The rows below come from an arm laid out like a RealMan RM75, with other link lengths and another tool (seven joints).
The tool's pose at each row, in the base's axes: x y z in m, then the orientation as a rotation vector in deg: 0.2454, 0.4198, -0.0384, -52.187, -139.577, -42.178; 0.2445, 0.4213, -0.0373, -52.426, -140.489, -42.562; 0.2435, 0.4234, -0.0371, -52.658, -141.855, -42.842; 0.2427, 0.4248, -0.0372, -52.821, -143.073, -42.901; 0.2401, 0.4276, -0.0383, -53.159, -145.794, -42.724; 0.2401, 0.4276, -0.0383, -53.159, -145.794, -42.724; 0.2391, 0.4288, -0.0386, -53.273, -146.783, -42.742; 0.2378, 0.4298, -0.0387, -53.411, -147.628, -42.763; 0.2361, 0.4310, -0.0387, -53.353, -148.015, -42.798; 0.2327, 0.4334, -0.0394, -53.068, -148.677, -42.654; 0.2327, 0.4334, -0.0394, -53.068, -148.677, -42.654; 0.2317, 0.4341, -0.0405, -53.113, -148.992, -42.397; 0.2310, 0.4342, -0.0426, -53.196, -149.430, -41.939; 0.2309, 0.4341, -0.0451, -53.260, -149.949, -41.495
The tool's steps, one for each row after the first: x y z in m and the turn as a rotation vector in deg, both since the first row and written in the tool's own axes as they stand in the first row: 0.0019, 0.0007, 0.0003, -0.392, -0.863, -0.356; 0.0037, 0.0014, 0.0016, -0.739, -2.109, -0.893; 0.0048, 0.0017, 0.0027, -0.905, -3.206, -1.353; 0.0073, 0.0014, 0.0058, -1.063, -5.654, -2.324; 0.0073, 0.0014, 0.0058, -1.063, -5.654, -2.324; 0.0084, 0.0013, 0.0070, -1.180, -6.538, -2.698; 0.0097, 0.0010, 0.0079, -1.296, -7.311, -2.996; 0.0114, 0.0006, 0.0090, -1.336, -7.612, -3.203; 0.0145, -0.0004, 0.0117, -1.221, -8.052, -3.613; 0.0145, -0.0004, 0.0117, -1.221, -8.052, -3.613; 0.0149, -0.0010, 0.0132, -1.082, -8.346, -3.672; 0.0142, -0.0021, 0.0150, -0.826, -8.767, -3.722; 0.0129, -0.0031, 0.0169, -0.583, -9.249, -3.820
